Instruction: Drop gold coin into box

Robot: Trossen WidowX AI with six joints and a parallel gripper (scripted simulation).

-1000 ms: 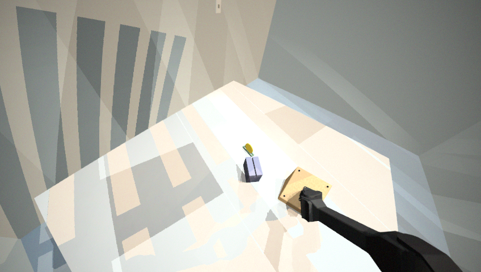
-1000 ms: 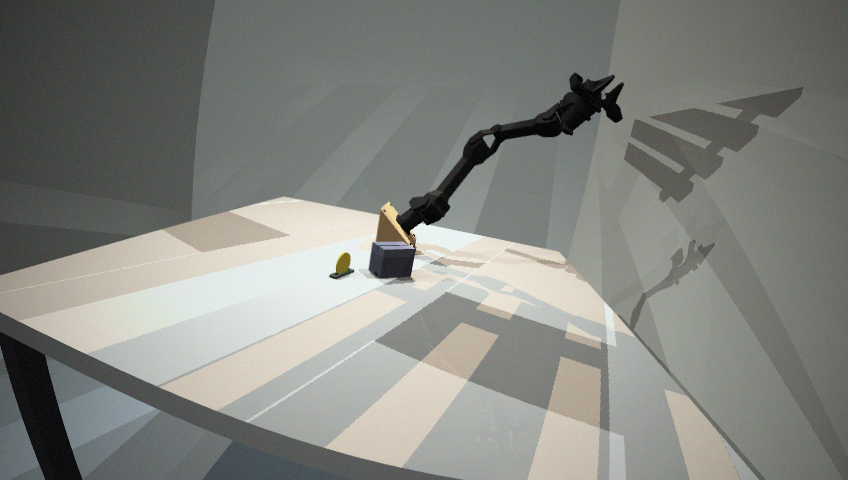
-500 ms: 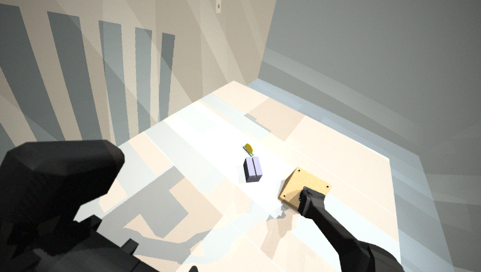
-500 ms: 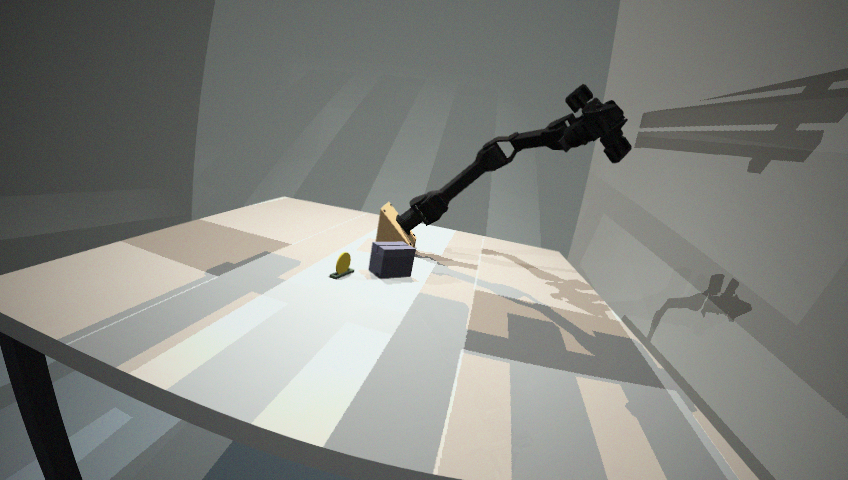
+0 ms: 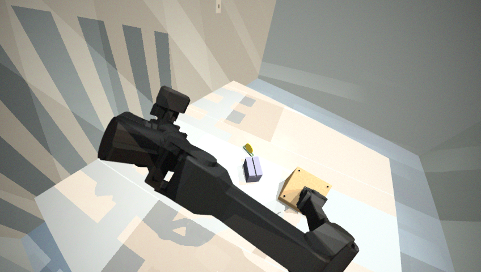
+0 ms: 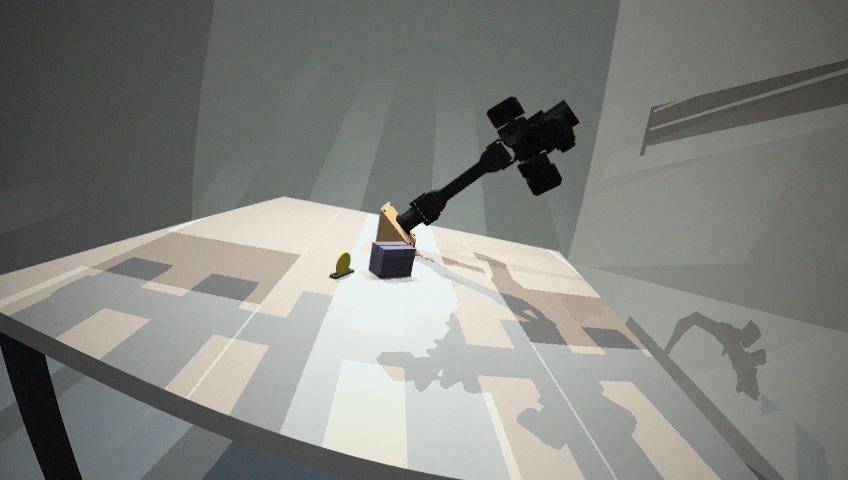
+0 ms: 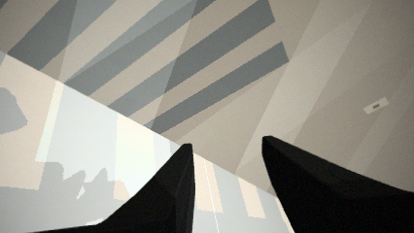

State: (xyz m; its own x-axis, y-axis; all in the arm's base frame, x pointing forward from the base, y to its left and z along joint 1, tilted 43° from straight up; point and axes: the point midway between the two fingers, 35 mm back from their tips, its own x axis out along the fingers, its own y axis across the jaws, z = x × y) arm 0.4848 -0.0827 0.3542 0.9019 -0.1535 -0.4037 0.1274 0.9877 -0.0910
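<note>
The gold coin is 31 cm below my gripper tip, 29 cm to the right of it and 22 cm behind it.
</note>
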